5 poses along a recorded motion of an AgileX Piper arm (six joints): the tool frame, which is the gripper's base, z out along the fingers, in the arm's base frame.
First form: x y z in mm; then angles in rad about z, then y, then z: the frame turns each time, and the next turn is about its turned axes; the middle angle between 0 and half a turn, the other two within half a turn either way.
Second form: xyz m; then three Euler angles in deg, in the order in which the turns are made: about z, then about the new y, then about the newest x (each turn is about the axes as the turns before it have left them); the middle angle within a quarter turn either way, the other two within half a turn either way. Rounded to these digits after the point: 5 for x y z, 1 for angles.
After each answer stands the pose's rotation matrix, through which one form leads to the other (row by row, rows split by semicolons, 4 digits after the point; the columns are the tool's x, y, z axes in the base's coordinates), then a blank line. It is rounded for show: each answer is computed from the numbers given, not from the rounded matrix.
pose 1, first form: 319.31 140.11 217.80 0.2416 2.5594 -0.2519
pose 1, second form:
0.31931 0.14011 0.21780 -149.0 32.2 -170.7
-0.7258 -0.4338 0.5339; -0.4355 0.8905 0.1316; -0.5325 -0.1370 -0.8353

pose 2, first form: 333.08 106.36 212.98 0.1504 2.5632 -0.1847
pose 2, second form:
0.33308 0.10636 0.21298 -158.8 32.5 -173.2
-0.7863 -0.2993 0.5405; -0.3049 0.9489 0.0819; -0.5374 -0.1004 -0.8373

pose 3, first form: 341.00 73.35 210.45 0.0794 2.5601 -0.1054
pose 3, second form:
0.34100 0.07335 0.21045 -168.2 33.1 -176.0
-0.8200 -0.1665 0.5475; -0.1708 0.9843 0.0436; -0.5462 -0.0578 -0.8356

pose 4, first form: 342.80 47.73 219.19 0.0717 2.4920 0.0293
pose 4, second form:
0.34280 0.04773 0.21919 -178.0 37.2 178.7
-0.7960 -0.0483 0.6033; -0.0278 0.9987 0.0433; -0.6046 0.0177 -0.7963

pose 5, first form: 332.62 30.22 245.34 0.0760 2.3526 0.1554
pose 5, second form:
0.33262 0.03022 0.24534 171.8 44.5 171.1
-0.7058 0.0337 0.7076; 0.1015 0.9934 0.0539; -0.7011 0.1098 -0.7046

